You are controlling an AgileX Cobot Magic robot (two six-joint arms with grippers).
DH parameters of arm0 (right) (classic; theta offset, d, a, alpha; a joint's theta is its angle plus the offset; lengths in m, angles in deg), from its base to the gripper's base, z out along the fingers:
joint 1: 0 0.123 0 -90
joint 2: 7.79 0 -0.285 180
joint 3: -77.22 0 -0.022 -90
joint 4: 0 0.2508 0 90
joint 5: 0 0 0.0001 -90
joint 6: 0 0.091 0 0
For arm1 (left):
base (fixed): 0 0 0 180
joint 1: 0 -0.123 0 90
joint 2: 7.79 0 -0.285 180
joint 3: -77.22 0 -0.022 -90
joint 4: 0 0.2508 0 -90
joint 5: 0 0 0.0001 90
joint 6: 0 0.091 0 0
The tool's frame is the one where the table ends.
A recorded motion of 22 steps. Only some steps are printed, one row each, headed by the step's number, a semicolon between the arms.
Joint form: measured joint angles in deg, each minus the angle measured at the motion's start. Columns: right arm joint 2, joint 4, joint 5, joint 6, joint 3, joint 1; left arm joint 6, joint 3, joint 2, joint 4, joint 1, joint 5.
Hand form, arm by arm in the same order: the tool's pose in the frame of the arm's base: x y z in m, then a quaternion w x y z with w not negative. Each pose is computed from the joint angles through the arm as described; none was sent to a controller.
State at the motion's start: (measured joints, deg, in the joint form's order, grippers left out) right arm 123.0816 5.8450 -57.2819 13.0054 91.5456 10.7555; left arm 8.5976 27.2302 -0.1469 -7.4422 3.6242 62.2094
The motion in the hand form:
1: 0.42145 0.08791 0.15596 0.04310 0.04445 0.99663 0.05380; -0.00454 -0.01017 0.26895 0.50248 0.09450 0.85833 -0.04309
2: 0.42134 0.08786 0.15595 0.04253 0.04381 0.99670 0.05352; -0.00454 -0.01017 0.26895 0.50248 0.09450 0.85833 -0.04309
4: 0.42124 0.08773 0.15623 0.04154 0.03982 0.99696 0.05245; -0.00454 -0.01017 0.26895 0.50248 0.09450 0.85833 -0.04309
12: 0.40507 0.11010 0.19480 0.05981 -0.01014 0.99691 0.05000; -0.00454 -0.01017 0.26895 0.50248 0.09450 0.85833 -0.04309
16: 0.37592 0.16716 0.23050 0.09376 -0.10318 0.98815 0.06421; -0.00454 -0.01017 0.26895 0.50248 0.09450 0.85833 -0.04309
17: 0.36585 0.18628 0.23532 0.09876 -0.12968 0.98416 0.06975; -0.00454 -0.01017 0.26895 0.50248 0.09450 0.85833 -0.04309
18: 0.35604 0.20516 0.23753 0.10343 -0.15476 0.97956 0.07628; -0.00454 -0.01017 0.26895 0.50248 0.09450 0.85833 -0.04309
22: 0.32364 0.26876 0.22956 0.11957 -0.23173 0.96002 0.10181; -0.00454 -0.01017 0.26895 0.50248 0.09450 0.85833 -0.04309
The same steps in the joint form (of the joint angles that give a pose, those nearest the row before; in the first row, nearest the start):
1: 0.00 -0.07 -0.06 0.00 0.00 0.00; 0.00 0.00 0.00 0.00 0.00 0.00
2: 0.00 -0.09 -0.13 -0.06 0.00 0.00; 0.00 0.00 0.00 0.00 0.00 0.00
4: 0.00 -0.19 -0.36 -0.46 0.08 0.00; 0.00 0.00 0.00 0.00 0.00 0.00
12: -5.40 -1.35 -3.50 -1.74 -0.10 3.60; 0.00 0.00 0.00 0.00 0.00 0.00
16: -10.31 -1.47 -4.02 -3.49 -0.05 12.37; 0.00 0.00 0.00 0.00 0.00 0.00
17: -10.94 -1.35 -3.85 -3.62 -0.01 15.36; 0.00 0.00 0.00 0.00 0.00 0.00
18: -11.21 -1.12 -3.27 -3.74 -0.01 18.29; 0.00 0.00 0.00 0.00 0.00 0.00
22: -9.83 -0.18 1.34 -3.91 -0.01 27.94; 0.00 0.00 0.00 0.00 0.00 0.00

